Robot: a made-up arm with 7 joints.
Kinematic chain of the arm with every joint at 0, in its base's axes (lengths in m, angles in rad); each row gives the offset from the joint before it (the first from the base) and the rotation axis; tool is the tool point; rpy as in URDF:
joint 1: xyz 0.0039 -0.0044 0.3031 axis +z
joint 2: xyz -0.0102 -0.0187 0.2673 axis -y
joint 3: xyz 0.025 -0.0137 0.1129 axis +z
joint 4: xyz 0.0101 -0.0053 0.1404 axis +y
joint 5: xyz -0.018 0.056 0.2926 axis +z
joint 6: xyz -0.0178 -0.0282 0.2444 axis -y
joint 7: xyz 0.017 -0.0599 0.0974 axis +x
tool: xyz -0.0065 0.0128 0.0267 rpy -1.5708 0 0
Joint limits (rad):
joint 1: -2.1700..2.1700
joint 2: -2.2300..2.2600
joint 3: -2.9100..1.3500
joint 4: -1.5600..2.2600
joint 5: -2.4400..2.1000
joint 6: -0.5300..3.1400
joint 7: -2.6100..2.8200
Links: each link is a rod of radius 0.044 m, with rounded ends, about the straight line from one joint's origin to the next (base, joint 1, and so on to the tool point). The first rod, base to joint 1, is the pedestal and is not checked.
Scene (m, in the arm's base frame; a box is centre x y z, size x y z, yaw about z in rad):
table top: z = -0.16
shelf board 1: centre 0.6 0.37 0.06 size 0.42 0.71 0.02 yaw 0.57
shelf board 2: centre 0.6 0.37 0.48 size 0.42 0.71 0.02 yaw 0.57
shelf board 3: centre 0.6 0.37 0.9 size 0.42 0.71 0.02 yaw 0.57
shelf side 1: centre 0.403 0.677 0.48 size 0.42 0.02 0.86 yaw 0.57
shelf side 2: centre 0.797 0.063 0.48 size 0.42 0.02 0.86 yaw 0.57
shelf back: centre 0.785 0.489 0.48 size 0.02 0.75 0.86 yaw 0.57
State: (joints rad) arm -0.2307 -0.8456 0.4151 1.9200 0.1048 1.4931 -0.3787
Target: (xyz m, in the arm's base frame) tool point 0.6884 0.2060 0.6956
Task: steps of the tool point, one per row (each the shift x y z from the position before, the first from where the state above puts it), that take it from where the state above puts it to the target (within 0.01 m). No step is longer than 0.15 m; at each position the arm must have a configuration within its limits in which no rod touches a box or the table.
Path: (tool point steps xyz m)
1: -0.0437 -0.0424 0.0362
2: -0.0541 -0.0392 0.0335
3: 0.0198 0.0124 0.1301
4: -0.0161 0.0203 0.1201
5: -0.0445 0.0267 0.1001
6: 0.0777 0.0456 0.0210
7: 0.0736 0.0470 0.0079
8: 0.0679 0.0455 -0.0064
9: 0.0610 0.0415 -0.0225

